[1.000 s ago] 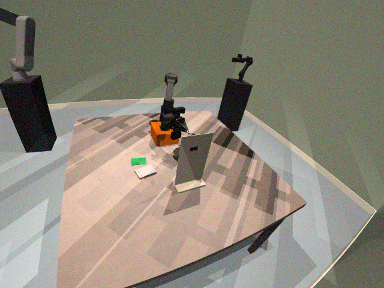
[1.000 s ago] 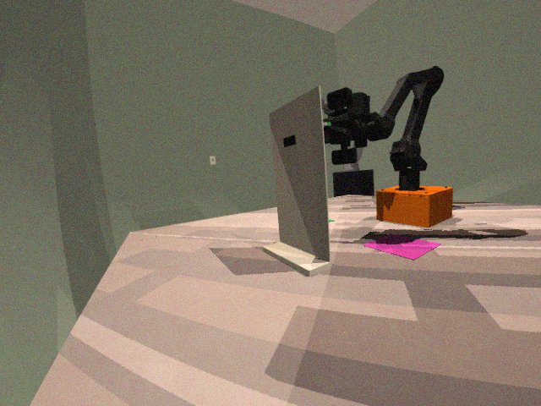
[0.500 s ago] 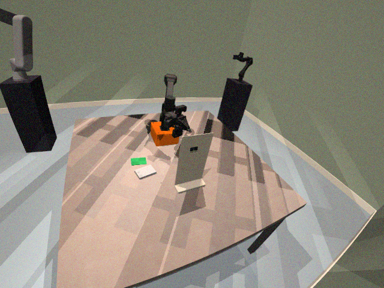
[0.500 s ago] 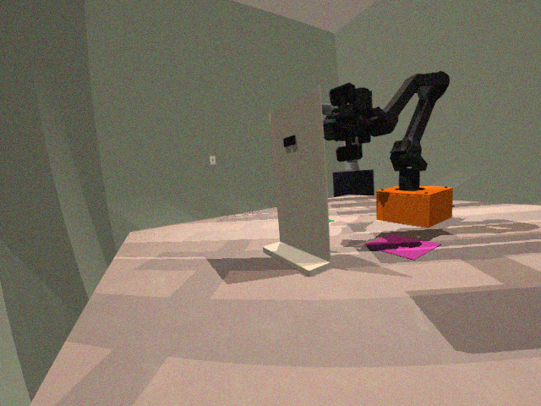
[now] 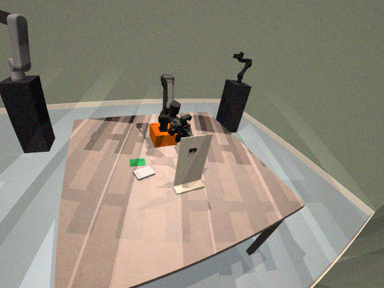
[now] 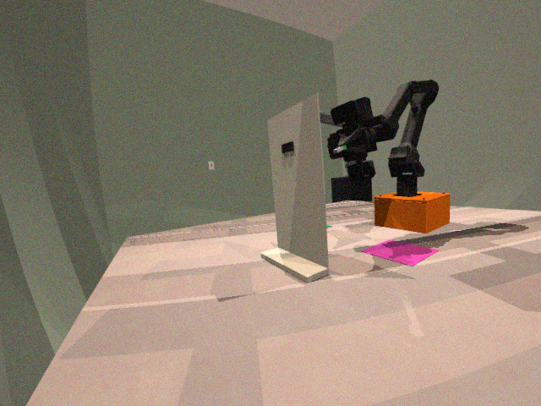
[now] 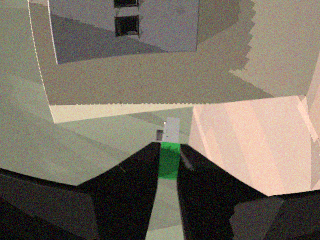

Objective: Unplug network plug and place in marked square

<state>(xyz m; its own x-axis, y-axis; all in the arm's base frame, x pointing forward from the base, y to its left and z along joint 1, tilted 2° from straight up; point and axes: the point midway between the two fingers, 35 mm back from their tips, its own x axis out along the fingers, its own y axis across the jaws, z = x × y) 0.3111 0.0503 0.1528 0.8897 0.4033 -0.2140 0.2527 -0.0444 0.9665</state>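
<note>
My gripper tip is 10 cm past the pink marked square, 6 cm to the right of it and 24 cm above it. From my gripper tip the other things lie so: network plug: 1 cm ahead; green patch: 13 cm behind, 28 cm to the right, 24 cm below; upright panel: 11 cm ahead, 4 cm to the right, 9 cm below.
</note>
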